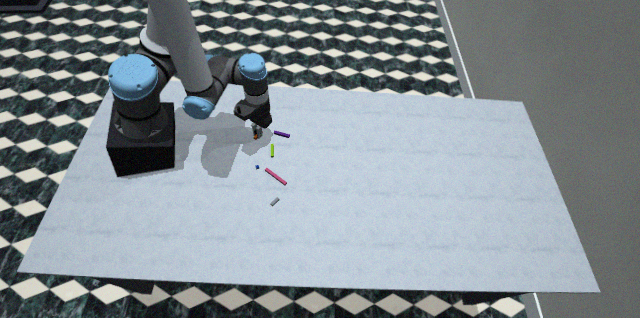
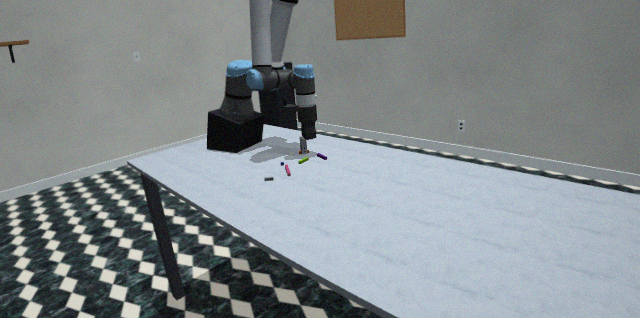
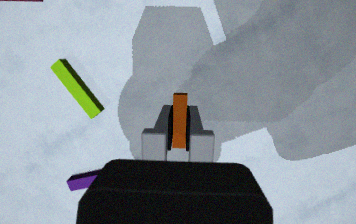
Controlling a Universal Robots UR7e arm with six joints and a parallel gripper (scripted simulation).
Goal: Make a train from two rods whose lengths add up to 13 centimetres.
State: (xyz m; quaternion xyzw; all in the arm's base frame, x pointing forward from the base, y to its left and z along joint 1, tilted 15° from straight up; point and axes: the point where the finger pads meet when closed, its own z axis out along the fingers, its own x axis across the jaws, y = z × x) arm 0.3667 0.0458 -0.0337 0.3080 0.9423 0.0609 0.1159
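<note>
The pink rod lies 170 mm to the right of my hand, 70 mm ahead of it and 20 mm below it. Also, from my hand: orange rod: 10 mm below; then purple rod: 90 mm ahead, 20 mm below, 10 mm to the left; then lime rod: 60 mm to the right, 50 mm ahead, 20 mm below.
</note>
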